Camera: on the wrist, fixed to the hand. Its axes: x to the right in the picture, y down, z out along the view.
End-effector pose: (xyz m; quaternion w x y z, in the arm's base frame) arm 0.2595 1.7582 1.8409 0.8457 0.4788 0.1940 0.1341
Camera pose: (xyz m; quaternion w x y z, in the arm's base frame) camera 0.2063 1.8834 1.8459 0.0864 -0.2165 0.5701 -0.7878
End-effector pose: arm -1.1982 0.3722 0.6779 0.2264 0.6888 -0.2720 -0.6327
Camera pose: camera -1.0880 0.3139 0.7325 0.6053 -0.3276 -0.7143 0.1265
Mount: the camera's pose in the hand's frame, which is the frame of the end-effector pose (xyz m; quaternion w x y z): 0.0034 0.0698 -0.1168 0.0256 -0.0048 -0.1172 0.9928
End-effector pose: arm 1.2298 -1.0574 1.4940 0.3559 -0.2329 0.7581 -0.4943
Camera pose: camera 1.1376 -0.9635 1.4592 0.5876 0.6870 0.2113 0.3716
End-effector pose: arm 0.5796 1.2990 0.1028 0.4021 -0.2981 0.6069 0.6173
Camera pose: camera 0.5040 1.1881 0.1255 0.5329 -0.6653 -0.2614 -0.4529
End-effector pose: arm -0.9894 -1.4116 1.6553 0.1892 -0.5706 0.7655 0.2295
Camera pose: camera -1.0606 -1.4635 1.7590 0.1360 -0.7713 -0.5628 -0.2642
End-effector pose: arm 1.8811 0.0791 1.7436 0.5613 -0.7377 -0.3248 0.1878
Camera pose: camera 1.9772 -0.0121 1.7125 0.2137 0.3220 -0.6574 -0.6469
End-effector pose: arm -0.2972 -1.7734 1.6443 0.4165 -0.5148 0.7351 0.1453
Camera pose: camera -0.4129 -1.8207 1.6980 0.0499 -0.7316 -0.4804 -0.4811
